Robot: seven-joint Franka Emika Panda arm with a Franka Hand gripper.
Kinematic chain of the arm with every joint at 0, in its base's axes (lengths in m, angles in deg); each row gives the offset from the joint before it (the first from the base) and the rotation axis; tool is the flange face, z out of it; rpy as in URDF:
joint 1: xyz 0 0 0.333 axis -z
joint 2: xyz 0 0 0 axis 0.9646 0.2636 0
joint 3: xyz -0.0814 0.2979 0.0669 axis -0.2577 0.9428 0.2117
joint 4: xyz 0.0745 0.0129 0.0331 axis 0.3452 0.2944 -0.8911
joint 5: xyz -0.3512 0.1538 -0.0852 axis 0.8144 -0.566 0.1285
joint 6: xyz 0 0 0 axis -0.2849 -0.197 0.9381
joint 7: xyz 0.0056 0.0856 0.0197 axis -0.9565 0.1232 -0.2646
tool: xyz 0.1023 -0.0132 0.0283 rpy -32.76 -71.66 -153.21
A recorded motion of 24 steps. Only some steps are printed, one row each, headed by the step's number.
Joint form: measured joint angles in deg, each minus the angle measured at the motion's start. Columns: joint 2, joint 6, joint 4, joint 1, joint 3, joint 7, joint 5.
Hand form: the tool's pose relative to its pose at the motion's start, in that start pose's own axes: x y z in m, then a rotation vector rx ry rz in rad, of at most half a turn. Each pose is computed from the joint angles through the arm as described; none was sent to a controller.
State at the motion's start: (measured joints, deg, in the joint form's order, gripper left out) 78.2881 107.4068 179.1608 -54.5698 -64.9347 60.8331 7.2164
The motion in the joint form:
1: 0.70 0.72 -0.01 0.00 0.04 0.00 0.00
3: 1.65 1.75 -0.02 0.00 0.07 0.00 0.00
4: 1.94 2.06 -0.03 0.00 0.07 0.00 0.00
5: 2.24 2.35 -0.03 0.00 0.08 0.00 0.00
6: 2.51 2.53 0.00 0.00 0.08 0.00 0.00
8: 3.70 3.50 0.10 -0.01 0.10 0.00 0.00
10: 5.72 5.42 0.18 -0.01 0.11 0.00 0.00
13: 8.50 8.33 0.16 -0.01 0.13 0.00 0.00
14: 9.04 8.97 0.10 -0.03 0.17 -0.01 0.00
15: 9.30 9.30 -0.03 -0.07 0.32 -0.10 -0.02
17: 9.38 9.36 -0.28 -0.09 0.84 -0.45 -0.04
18: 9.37 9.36 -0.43 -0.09 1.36 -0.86 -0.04
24: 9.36 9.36 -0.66 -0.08 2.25 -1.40 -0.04
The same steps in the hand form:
1: 0.0010 -0.0009 0.0050 0.0004 0.0004 -0.0007
3: 0.0024 -0.0019 0.0117 0.0014 0.0017 -0.0013
4: 0.0029 -0.0021 0.0137 0.0017 0.0021 -0.0013
5: 0.0032 -0.0024 0.0159 0.0017 0.0019 -0.0014
6: 0.0033 -0.0024 0.0182 0.0008 0.0000 -0.0014
8: 0.0037 -0.0029 0.0279 -0.0013 -0.0052 -0.0020
10: 0.0050 -0.0038 0.0434 -0.0021 -0.0083 -0.0021
13: 0.0073 -0.0051 0.0636 -0.0001 -0.0063 -0.0024
14: 0.0078 -0.0060 0.0670 0.0014 -0.0040 -0.0033
15: 0.0081 -0.0081 0.0679 0.0036 -0.0011 -0.0047
17: 0.0074 -0.0132 0.0669 0.0070 0.0017 -0.0076
18: 0.0061 -0.0178 0.0658 0.0097 0.0035 -0.0093
24: 0.0037 -0.0256 0.0641 0.0141 0.0059 -0.0150

